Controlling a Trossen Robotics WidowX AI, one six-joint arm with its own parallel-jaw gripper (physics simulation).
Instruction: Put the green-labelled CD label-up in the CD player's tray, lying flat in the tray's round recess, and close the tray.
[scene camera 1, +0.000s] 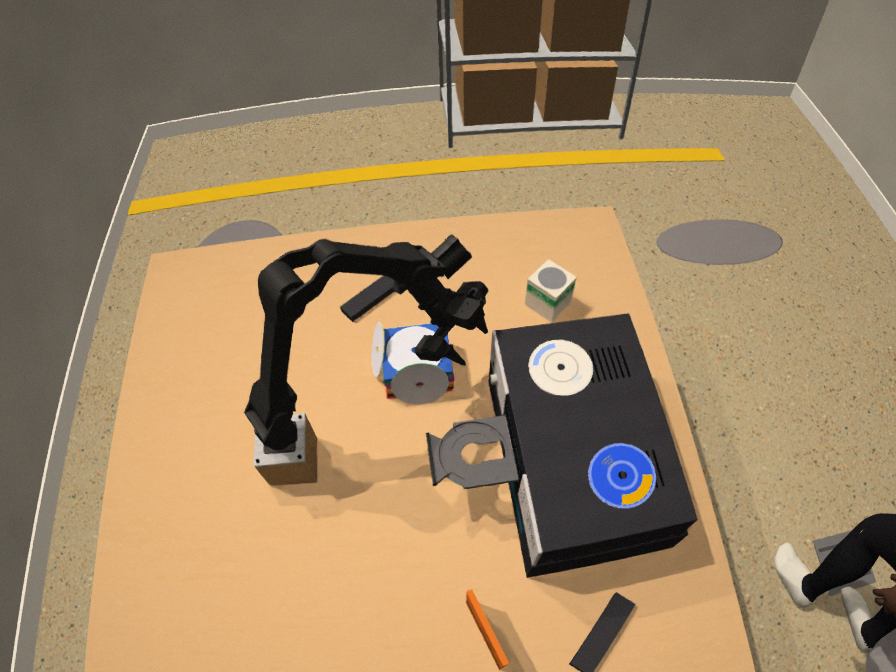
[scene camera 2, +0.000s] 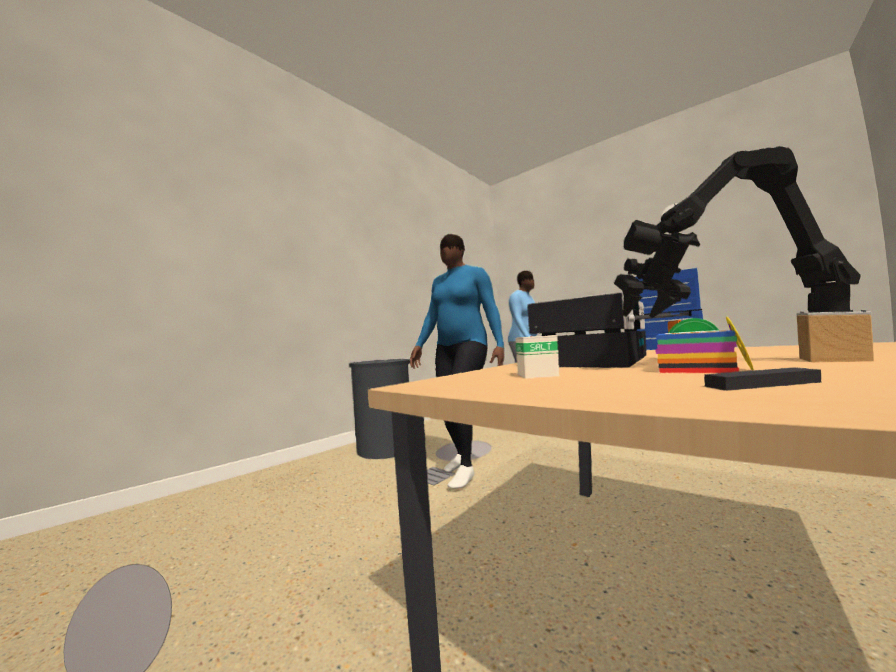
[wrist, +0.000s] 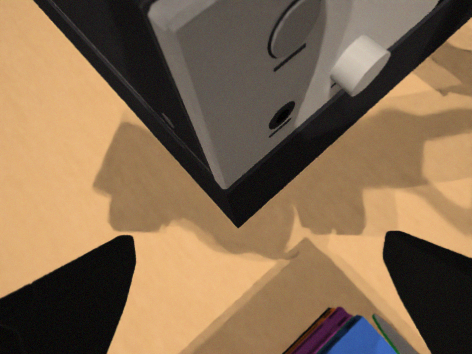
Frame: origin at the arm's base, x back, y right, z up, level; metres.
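Seen in the pictures: gripper, fingertip midpoint: (scene camera 1: 475, 348) (scene camera 2: 638, 316) (wrist: 260, 245); arm's base, link origin: (scene camera 1: 280, 437) (scene camera 2: 829, 312).
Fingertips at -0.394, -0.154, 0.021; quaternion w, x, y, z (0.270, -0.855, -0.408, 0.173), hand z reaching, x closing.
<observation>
Pixels of each thing's top centre, then the offset from my fingertips to it, as dx, dy, dz.
- green-labelled CD, top centre: (scene camera 1: 418, 370) (scene camera 2: 692, 318) +0.117, +0.029, -0.015
- yellow disc, top centre: (scene camera 1: 374, 334) (scene camera 2: 737, 315) +0.202, -0.068, -0.018
- white disc, top centre: (scene camera 1: 414, 349) +0.122, -0.040, -0.047
- salt box, top centre: (scene camera 1: 552, 278) (scene camera 2: 535, 336) -0.198, -0.193, -0.035
- orange bar, top centre: (scene camera 1: 487, 627) (scene camera 2: 674, 320) +0.037, +0.541, -0.006
The green-labelled CD (scene camera 1: 419, 386) (scene camera 2: 693, 325) (wrist: 382, 327) leans against a stack of coloured CD cases (scene camera 1: 390, 334) (scene camera 2: 696, 351) (wrist: 356, 341). Its grey underside faces scene camera 1, and its green side shows above the stack in scene camera 2. The black CD player (scene camera 1: 564, 441) (scene camera 2: 578, 316) (wrist: 237, 205) stands beside the stack. Its grey tray (scene camera 1: 447, 457) is out, with no disc in the round recess. My gripper (scene camera 1: 474, 346) (scene camera 2: 642, 315) (wrist: 260, 245) is open and empty, above the table between the stack and the player's near corner.
A yellow disc (scene camera 1: 377, 350) (scene camera 2: 739, 344) leans on the stack's side; a white disc (scene camera 1: 405, 343) lies on top. Cream (scene camera 1: 542, 379) and blue (scene camera 1: 604, 473) discs lie on the player. A salt box (scene camera 1: 551, 290) (scene camera 2: 537, 357), black bars (scene camera 1: 602, 632) and an orange bar (scene camera 1: 486, 627) are on the table.
</observation>
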